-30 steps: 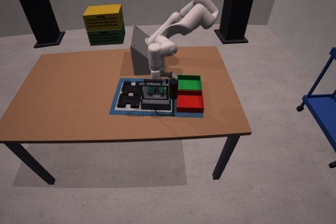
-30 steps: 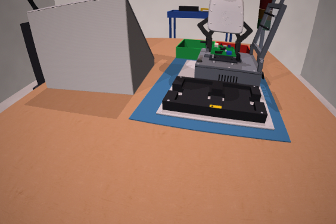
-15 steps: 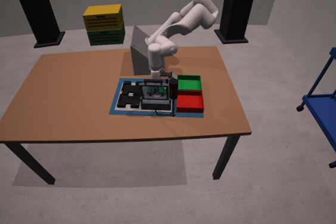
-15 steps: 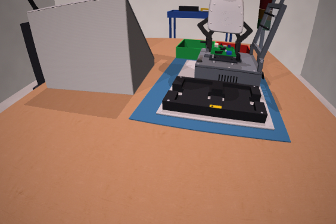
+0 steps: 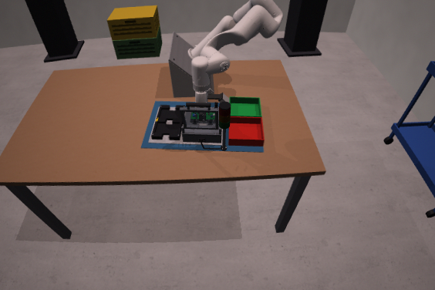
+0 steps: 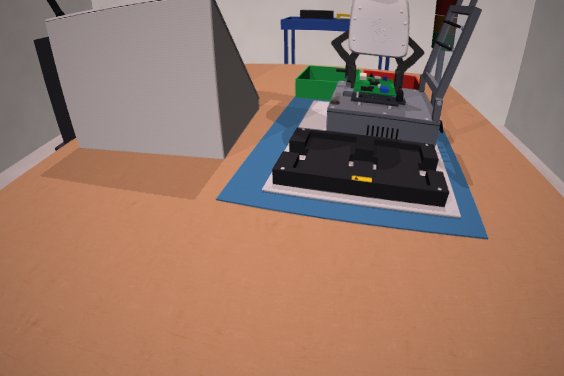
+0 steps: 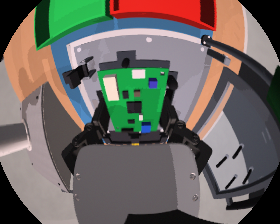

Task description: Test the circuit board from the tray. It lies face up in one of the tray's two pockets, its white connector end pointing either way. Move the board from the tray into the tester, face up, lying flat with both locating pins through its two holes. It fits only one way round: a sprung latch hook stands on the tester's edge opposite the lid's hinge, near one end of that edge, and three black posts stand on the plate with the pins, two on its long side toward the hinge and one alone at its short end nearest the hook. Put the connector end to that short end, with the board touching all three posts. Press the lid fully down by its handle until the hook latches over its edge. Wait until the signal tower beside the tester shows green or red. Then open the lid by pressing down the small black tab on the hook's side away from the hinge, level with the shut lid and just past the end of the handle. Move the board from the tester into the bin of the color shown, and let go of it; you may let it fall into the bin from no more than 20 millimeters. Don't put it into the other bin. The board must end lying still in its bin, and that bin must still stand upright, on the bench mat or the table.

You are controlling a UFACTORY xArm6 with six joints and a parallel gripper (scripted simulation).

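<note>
My gripper is now right at the green circuit board. The rest, counted from my hand: latch hook 70 mm to the left, 50 mm behind; tester lid 120 mm ahead, 100 mm above, 20 mm to the right; plate 20 mm below, 10 mm ahead.
</note>
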